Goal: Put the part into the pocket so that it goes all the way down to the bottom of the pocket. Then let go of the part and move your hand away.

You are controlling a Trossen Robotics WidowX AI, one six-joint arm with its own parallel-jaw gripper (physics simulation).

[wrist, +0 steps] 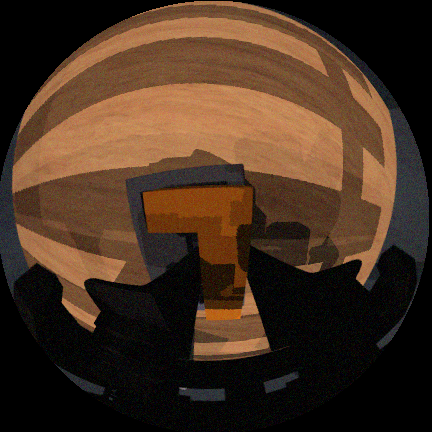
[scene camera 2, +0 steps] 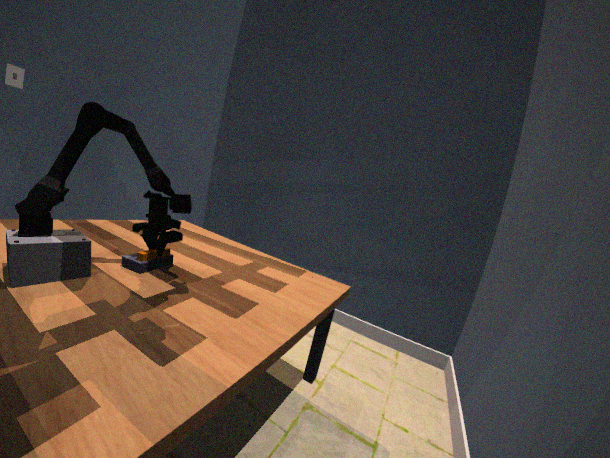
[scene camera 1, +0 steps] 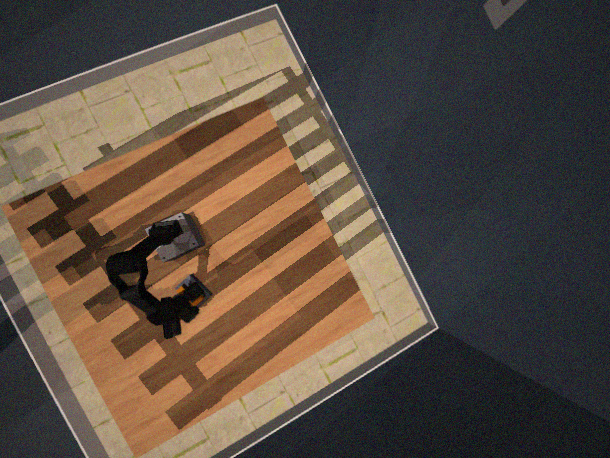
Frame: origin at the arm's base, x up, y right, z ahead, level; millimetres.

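Seen in the pictures: gripper, fingertip midpoint: (wrist: 221,249) (scene camera 2: 156,255) (scene camera 1: 189,297); arm's base, origin of the base link: (scene camera 2: 34,234) (scene camera 1: 173,229).
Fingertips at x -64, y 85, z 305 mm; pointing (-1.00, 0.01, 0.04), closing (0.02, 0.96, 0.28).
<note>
Offsets run from my fingertips to a thing's top centre. Level surfaces: height alone.
The orange L-shaped part {dx +22, dy -12, dz -12 mm} (scene camera 1: 198,299) (scene camera 2: 146,255) (wrist: 172,202) is at the dark blue-grey pocket block {dx -4, dy -20, dz -16 mm} (scene camera 2: 135,264) (wrist: 190,176), which lies on the table. My gripper (scene camera 2: 158,249) (wrist: 221,249) points down and is shut on the part's long leg, one dark finger on each side. In scene camera 2 the part shows above the block's top. In the wrist view the far rim and left side of the block show around the part, with a dark gap along the far rim. The near side is partly hidden by the fingers. How deep the part sits cannot be told.
The arm's grey base box (scene camera 1: 192,244) (scene camera 2: 35,262) stands on the wooden table {dx -41 mm} (scene camera 1: 320,295) (scene camera 2: 200,350), a short way from the block. Striped shadows cross the table top. The table's corner and a dark leg (scene camera 2: 318,350) show in scene camera 2.
</note>
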